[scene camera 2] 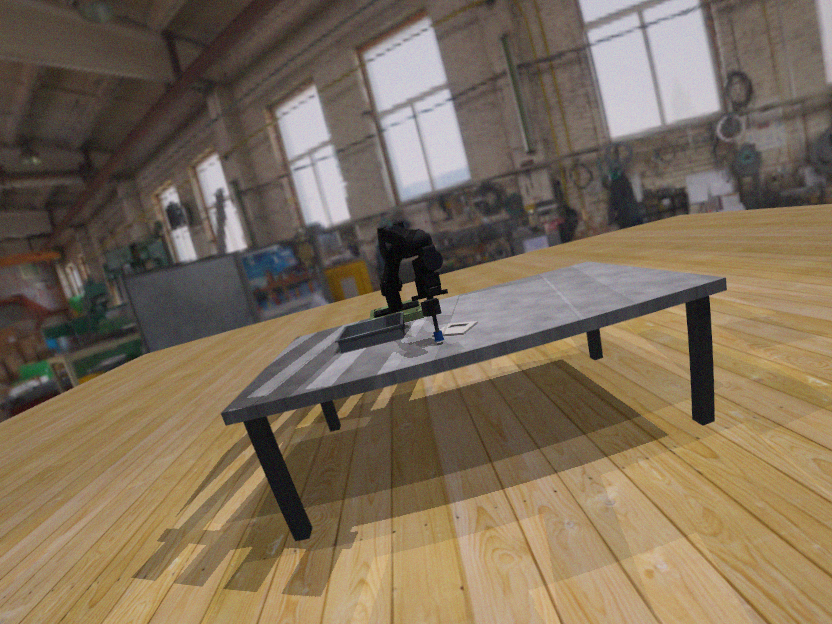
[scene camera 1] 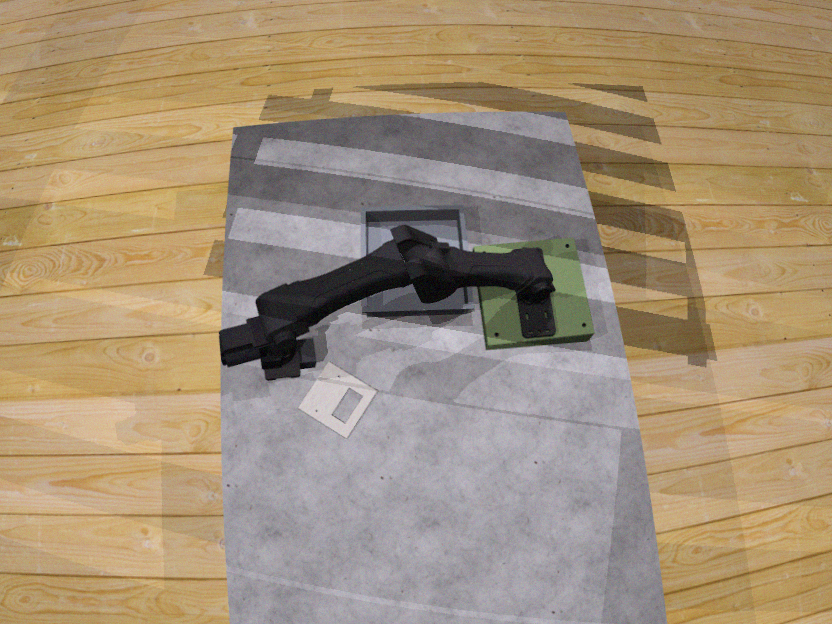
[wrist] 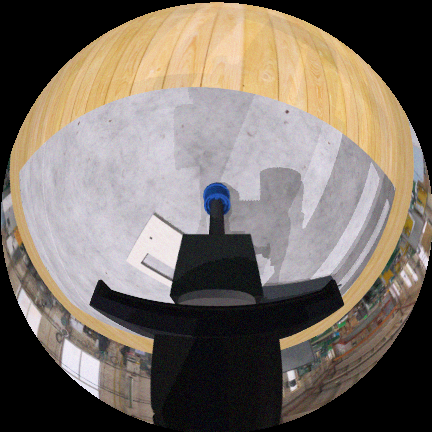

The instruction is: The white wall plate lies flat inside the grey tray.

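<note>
The white wall plate (scene camera 1: 324,392) (scene camera 2: 469,327) (wrist: 160,240) lies flat on the grey table, outside the tray, with its rectangular opening showing. The grey tray (scene camera 1: 403,310) (scene camera 2: 372,337) stands apart from it, partly under the arm in scene camera 1; a bit of the tray (wrist: 295,291) shows behind the wrist in the wrist view. My gripper, a blue suction cup (scene camera 2: 438,336) (wrist: 216,196), is open and holds nothing. It is low over or at the table, beside the plate and not above it; I cannot tell whether it touches the table. The arm hides the cup in scene camera 1.
A green board (scene camera 1: 572,302) (scene camera 2: 413,313) with small dark holes lies beside the tray, under the arm's base. The black arm reaches across the tray. The grey table (scene camera 1: 436,503) (scene camera 2: 591,288) has its long edge near the cup. Shadows cross the table top.
</note>
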